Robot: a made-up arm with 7 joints.
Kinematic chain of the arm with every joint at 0, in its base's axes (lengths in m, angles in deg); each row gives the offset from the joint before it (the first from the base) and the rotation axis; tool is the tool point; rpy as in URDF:
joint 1: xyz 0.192 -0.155 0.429 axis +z
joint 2: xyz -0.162 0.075 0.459 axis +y
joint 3: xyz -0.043 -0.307 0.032 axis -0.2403 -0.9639 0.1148
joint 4: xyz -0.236 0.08 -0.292 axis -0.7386 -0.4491 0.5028
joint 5: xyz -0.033 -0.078 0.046 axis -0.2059 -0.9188 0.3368
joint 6: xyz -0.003 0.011 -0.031 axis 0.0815 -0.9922 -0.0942
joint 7: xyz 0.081 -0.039 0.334 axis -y
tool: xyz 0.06 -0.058 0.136 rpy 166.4 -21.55 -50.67
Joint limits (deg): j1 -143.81..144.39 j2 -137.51..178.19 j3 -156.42..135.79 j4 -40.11..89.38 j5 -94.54..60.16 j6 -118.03..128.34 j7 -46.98..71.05
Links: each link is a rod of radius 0.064 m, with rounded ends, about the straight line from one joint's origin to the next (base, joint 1, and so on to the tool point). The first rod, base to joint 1, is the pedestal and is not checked.
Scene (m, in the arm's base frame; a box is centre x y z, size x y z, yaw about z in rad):
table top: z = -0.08
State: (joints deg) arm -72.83 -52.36 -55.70 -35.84 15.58 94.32 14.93
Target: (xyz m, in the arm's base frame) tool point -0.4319 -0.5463 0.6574
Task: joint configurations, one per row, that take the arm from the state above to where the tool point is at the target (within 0.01 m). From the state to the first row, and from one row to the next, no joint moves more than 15 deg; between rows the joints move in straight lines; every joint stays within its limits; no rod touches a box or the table.
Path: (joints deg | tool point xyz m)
1: -58.39 -58.68 -52.29 -36.91 6.50 82.13 11.08 | -0.5033 0.5113 0.6767
2: -43.95 -65.00 -48.89 -37.98 -2.57 69.94 7.23 | -0.6445 0.1632 0.6794
3: -29.51 -71.31 -45.48 -39.04 -11.65 57.74 3.39 | -0.6222 -0.2172 0.6716
4: -15.07 -77.63 -42.07 -40.11 -20.72 45.55 -0.46 | -0.4319 -0.5463 0.6574

